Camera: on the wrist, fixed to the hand. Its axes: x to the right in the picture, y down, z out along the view.
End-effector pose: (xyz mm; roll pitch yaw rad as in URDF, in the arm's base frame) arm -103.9 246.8 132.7 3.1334 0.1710 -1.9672
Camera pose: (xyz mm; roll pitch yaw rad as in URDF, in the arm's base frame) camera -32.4 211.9 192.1 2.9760 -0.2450 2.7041
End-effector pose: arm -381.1 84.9 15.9 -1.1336 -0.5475 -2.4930
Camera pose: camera -411.2 172.2 52.3 -1.2042 1.0638 -2.0502
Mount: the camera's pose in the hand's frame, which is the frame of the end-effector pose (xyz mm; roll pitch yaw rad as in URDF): -5.6 -78.9 -60.0 0.0094 0.2262 1.6535
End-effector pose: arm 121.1 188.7 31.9 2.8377 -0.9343 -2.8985
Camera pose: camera 173.0 105.5 47.4 -2.1355 -0.2374 1.3283
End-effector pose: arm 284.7 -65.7 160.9 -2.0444 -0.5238 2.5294
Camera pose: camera 338.6 -82.3 242.6 -2.4775 0.7755 1.4099
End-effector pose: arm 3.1 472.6 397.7 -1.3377 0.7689 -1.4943
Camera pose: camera -70.2 427.1 446.8 1.5557 0.7213 1.6391
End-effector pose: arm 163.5 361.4 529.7 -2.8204 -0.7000 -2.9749
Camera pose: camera 229.0 315.7 588.7 -2.4547 0.1239 1.7363
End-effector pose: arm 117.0 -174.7 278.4 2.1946 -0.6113 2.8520
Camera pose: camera 78.4 -262.1 251.4 -2.0437 -0.7847 0.2862
